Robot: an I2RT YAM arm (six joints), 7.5 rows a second.
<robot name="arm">
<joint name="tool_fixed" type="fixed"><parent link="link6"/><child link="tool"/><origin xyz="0 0 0" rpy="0 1.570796 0"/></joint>
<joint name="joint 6" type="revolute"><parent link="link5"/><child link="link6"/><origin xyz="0.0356 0 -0.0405"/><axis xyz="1 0 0"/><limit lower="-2.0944" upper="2.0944"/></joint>
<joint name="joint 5" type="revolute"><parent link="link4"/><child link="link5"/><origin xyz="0.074 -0.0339 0.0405"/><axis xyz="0 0 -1"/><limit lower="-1.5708" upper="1.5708"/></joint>
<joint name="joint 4" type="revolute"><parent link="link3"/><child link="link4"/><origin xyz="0.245 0.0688 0.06"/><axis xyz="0 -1 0"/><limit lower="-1.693" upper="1.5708"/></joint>
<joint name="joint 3" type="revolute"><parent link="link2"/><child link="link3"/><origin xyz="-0.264 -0.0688 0"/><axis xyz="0 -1 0"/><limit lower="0" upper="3.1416"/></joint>
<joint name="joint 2" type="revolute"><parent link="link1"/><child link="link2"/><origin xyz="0.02 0.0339 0.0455"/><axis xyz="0 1 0"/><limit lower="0" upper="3.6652"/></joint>
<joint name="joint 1" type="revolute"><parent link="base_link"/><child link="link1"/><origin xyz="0 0 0.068"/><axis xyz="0 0 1"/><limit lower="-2.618" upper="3.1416"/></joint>
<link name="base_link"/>
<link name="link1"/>
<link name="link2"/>
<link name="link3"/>
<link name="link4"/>
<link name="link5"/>
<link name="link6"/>
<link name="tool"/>
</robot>
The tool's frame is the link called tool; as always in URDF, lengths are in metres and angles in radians.
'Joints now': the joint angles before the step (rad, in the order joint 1, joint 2, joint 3, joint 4, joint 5, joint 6). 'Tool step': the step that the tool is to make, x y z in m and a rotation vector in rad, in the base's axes. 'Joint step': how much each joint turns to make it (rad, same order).
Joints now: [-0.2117 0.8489 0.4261 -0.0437 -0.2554 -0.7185]
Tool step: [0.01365 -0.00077 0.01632 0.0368 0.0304 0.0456]
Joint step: [0.0015 0.0710 0.1017 -0.0664 -0.0528 0.0059]
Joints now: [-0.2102 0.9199 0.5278 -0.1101 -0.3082 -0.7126]
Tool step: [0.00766 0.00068 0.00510 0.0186 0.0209 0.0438]
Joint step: [0.0041 0.0428 0.0457 -0.0298 -0.0414 -0.0079]
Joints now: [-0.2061 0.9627 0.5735 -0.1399 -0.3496 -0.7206]
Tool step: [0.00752 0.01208 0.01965 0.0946 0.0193 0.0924]
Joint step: [0.0490 0.0259 0.0917 -0.0792 -0.0831 0.0593]
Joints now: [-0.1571 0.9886 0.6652 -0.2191 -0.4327 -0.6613]
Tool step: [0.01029 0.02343 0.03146 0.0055 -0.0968 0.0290]
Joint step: [0.1205 0.0089 0.0858 0.0422 0.0741 0.0602]
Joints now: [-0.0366 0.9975 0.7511 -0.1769 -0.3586 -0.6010]
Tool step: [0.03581 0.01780 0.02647 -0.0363 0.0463 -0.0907]
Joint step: [0.0967 0.1598 0.2017 -0.0758 0.1847 0.0491]
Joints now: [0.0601 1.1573 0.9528 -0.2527 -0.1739 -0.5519]
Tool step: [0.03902 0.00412 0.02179 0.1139 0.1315 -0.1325]
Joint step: [0.0138 0.1813 0.2458 -0.1634 0.0686 0.1797]
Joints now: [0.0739 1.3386 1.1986 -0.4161 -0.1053 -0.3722]
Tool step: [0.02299 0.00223 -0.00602 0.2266 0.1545 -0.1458]
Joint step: [-0.0002 0.1140 0.1070 -0.0993 -0.0165 0.2796]
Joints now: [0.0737 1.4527 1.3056 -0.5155 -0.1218 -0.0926]
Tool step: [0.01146 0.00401 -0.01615 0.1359 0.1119 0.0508]
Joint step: [-0.0047 0.0677 0.0242 -0.0445 -0.1354 0.0744]
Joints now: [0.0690 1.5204 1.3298 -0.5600 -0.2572 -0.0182]
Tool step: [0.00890 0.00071 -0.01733 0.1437 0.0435 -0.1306]
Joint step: [0.0000 0.0279 -0.0478 0.0941 -0.0025 0.2029]
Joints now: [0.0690 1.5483 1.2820 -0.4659 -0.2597 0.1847]
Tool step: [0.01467 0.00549 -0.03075 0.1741 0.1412 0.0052]
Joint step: [0.0000 0.0926 -0.0053 0.0118 -0.1322 0.1343]
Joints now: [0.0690 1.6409 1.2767 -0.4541 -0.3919 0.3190]
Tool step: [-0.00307 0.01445 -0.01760 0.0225 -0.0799 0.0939]
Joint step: [0.0359 -0.0070 -0.1012 0.1624 -0.0520 -0.0328]
